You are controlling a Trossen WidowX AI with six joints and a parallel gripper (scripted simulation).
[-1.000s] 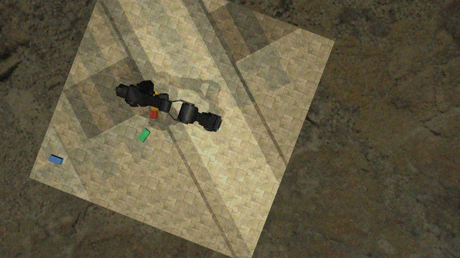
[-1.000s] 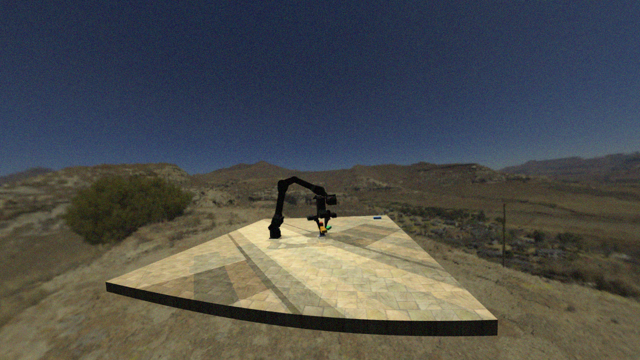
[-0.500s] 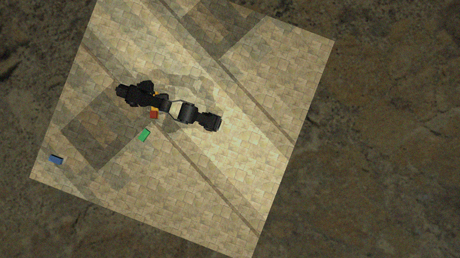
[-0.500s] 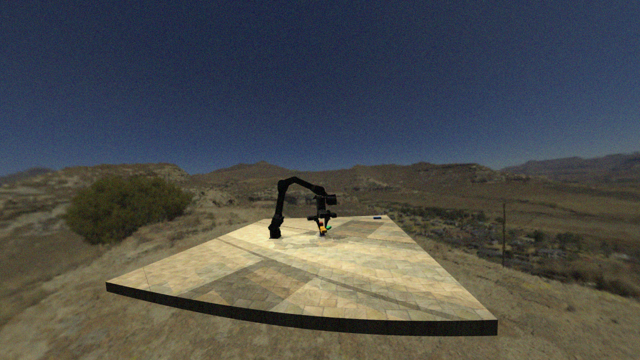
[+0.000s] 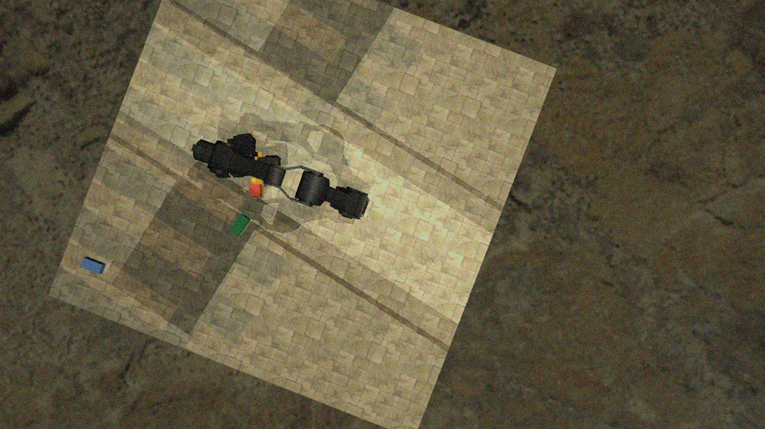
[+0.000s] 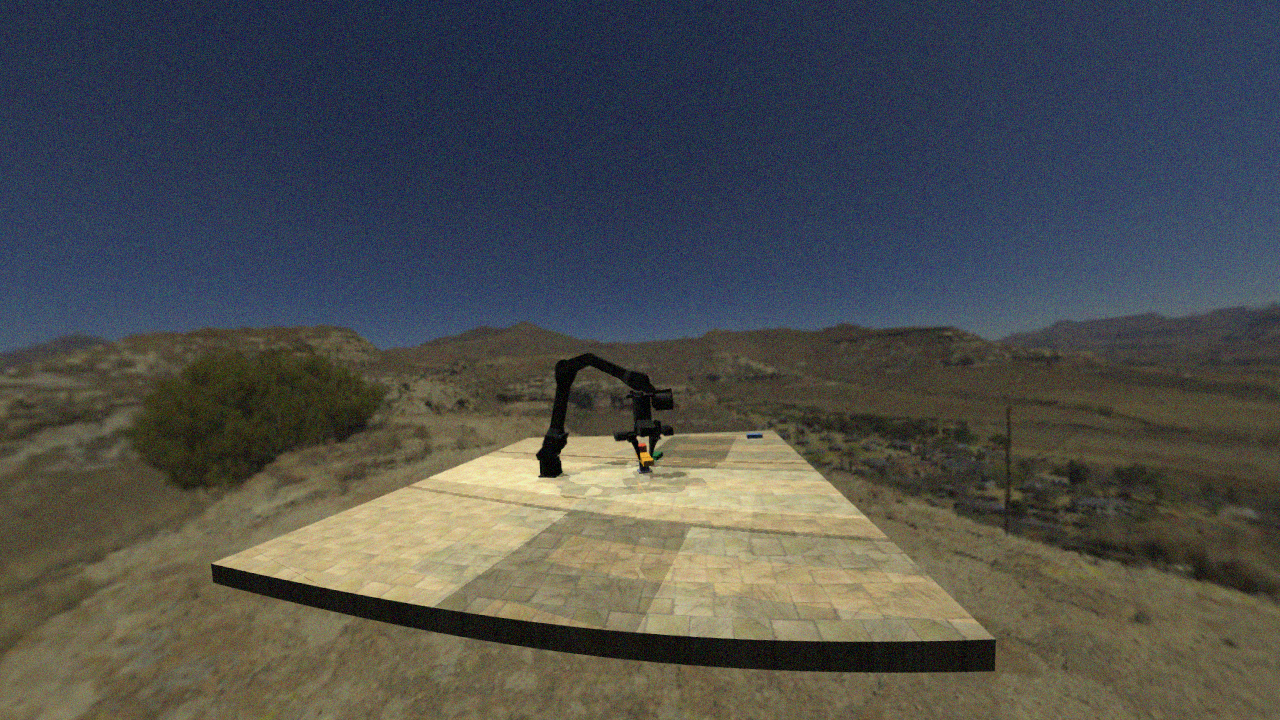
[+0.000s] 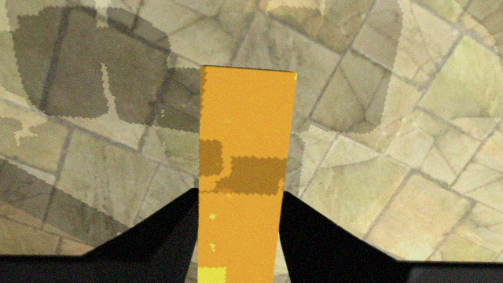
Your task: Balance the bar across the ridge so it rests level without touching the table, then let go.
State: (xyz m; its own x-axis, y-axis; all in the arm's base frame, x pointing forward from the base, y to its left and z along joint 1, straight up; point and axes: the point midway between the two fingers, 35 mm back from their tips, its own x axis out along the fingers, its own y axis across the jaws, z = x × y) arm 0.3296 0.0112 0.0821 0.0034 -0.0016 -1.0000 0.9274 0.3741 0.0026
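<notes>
Right now the grey ridge block is 10 mm behind my gripper tip, 30 mm to the left of it and 10 mm below it. The rest, counted from my gripper tip: orange bar (20 mm behind, 40 mm to the left, 10 mm above); blue block (410 mm ahead, 490 mm to the left, 40 mm below); green block (190 mm to the left, 40 mm below).
</notes>
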